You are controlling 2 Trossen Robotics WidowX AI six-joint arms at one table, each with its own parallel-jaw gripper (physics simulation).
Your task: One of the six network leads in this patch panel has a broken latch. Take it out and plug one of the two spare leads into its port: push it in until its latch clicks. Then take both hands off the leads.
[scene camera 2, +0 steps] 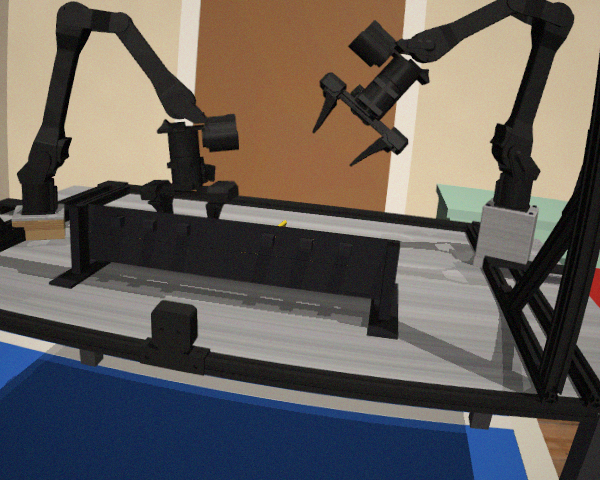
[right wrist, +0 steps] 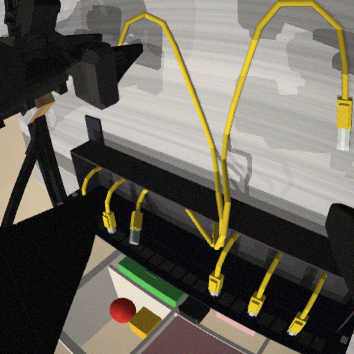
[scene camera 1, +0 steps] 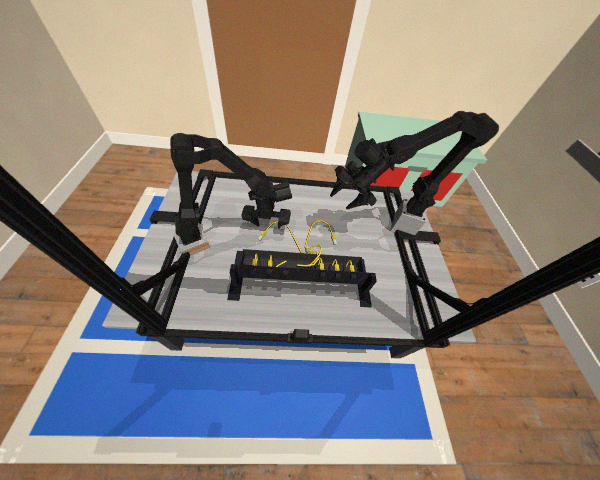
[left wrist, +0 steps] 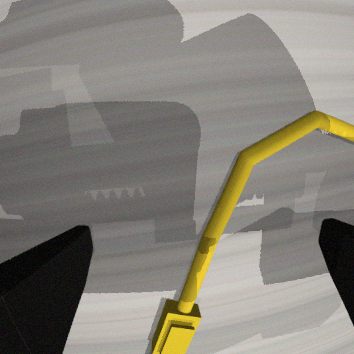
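Pixels of known places: left gripper, between the fingertips: [right wrist: 119, 41] [scene camera 1: 268, 226] [left wrist: 209, 236]; right gripper, between the fingertips: [scene camera 2: 331, 149] [right wrist: 219, 212] [scene camera 1: 338, 202]; left arm's base, origin of its link: [scene camera 2: 39, 210] [scene camera 1: 190, 236]; right arm's base, origin of its link: [scene camera 2: 512, 206] [scene camera 1: 414, 209].
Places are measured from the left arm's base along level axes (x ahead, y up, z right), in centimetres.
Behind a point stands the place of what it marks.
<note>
The black patch panel [scene camera 1: 306, 274] {x 29.0, y 2.8, z 35.9 cm} [scene camera 2: 225, 250] {x 28.1, y 2.0, z 35.3 cm} [right wrist: 165, 186] stands on the table with short yellow leads in it. One lead [right wrist: 136, 220] {x 22.4, y 2.0, z 29.0 cm} shows a longer clear plug than its neighbours. Whether it sits in its port is unclear. The left spare lead [scene camera 1: 262, 234] {x 25.3, y -3.2, z 9.4 cm} [left wrist: 175, 336] {x 26.3, y -3.1, z 8.5 cm} [right wrist: 182, 70] {x 36.8, y -3.8, z 14.3 cm} lies behind the panel, its yellow plug body between and below the fingertips in the left wrist view. The right spare lead [scene camera 1: 333, 238] {x 50.6, y -3.3, z 24.8 cm} [right wrist: 344, 114] {x 51.5, y -3.1, z 24.0 cm} lies farther right. My left gripper [scene camera 1: 266, 224] {x 29.8, y -4.0, z 6.4 cm} [scene camera 2: 189, 214] [left wrist: 209, 236] {x 29.8, y -4.0, z 6.4 cm} is open above the left spare. My right gripper [scene camera 1: 340, 200] {x 50.5, y 15.0, z 21.5 cm} [scene camera 2: 332, 148] {x 50.5, y 15.0, z 21.5 cm} [right wrist: 219, 212] {x 50.5, y 15.0, z 21.5 cm} is open, high behind the right spare.
Both spare cables curve back into the panel's middle. A black frame [scene camera 1: 225, 336] {x -2.4, y -4.4, z 39.2 cm} surrounds the table, with a small black box [scene camera 2: 174, 327] {x 17.4, y -0.9, z 52.7 cm} on its front bar. A green cabinet [scene camera 1: 395, 127] stands behind at right. A red ball [right wrist: 122, 310] and yellow block [right wrist: 145, 322] show beyond the panel.
</note>
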